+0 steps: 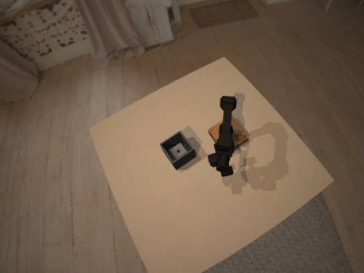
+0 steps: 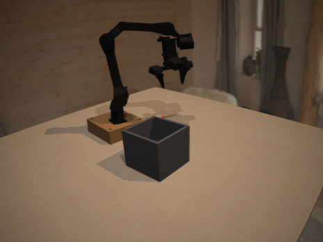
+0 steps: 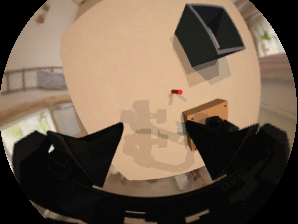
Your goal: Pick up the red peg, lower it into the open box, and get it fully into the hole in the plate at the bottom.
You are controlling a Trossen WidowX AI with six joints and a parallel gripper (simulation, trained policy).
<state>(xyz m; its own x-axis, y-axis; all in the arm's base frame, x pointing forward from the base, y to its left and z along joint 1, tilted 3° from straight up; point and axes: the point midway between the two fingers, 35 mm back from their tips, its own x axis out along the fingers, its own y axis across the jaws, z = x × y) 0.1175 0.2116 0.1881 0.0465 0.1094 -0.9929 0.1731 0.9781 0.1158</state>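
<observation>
Now: gripper tip 20 mm short of the red peg, 80 mm to the left of it and 160 mm above it. From my gripper tip the other things lie so: light grey plate 200 mm ahead, 230 mm to the right, 150 mm below.
</observation>
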